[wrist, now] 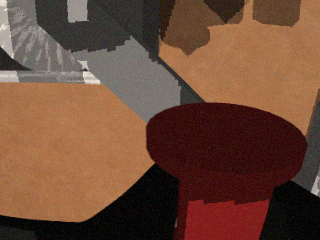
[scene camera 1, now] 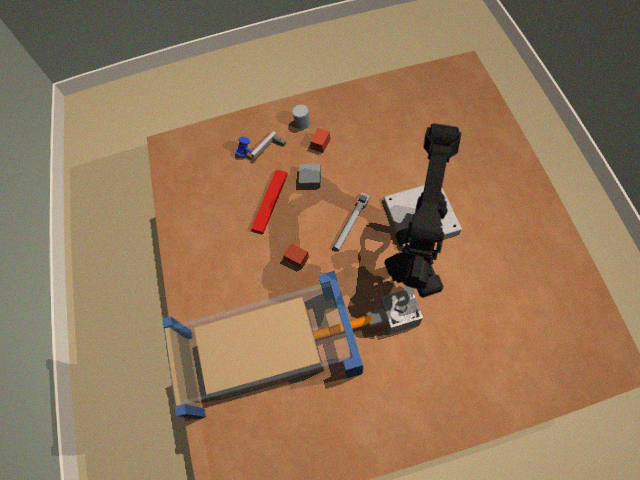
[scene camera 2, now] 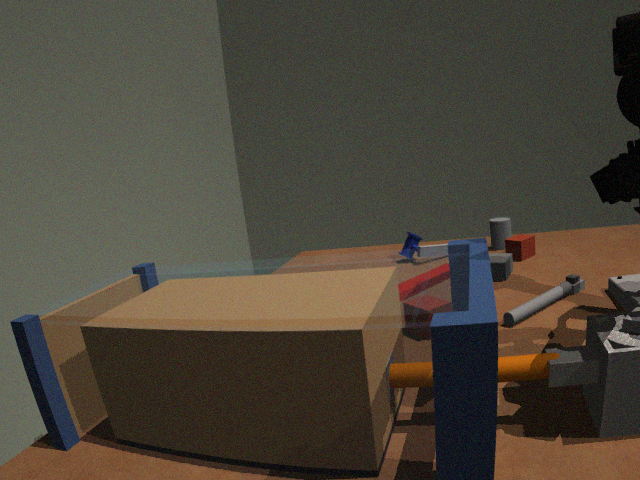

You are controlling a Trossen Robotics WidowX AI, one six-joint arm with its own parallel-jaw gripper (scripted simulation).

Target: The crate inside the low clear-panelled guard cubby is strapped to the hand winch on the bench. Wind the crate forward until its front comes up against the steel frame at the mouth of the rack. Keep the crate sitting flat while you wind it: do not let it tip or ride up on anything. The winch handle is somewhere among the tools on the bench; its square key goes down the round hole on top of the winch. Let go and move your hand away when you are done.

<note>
I see my gripper, a red knob, a red bar, a grey rod tool, a grey winch, a blue frame and a clear-panelled rack.
My gripper shows as well in the wrist view.
</note>
